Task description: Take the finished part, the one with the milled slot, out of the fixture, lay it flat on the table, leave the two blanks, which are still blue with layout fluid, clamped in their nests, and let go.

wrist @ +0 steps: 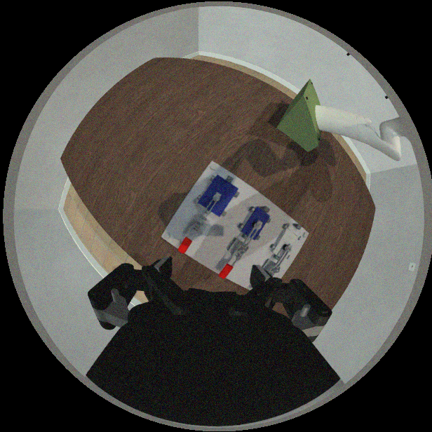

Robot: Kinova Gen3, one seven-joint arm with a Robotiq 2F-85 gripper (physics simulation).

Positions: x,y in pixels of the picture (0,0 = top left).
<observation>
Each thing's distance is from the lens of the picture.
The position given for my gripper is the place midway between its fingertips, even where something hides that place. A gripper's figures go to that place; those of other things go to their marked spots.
my gripper (pixel 211 270): 16 cm
blue blank (pixel 227 190): 34 cm
</observation>
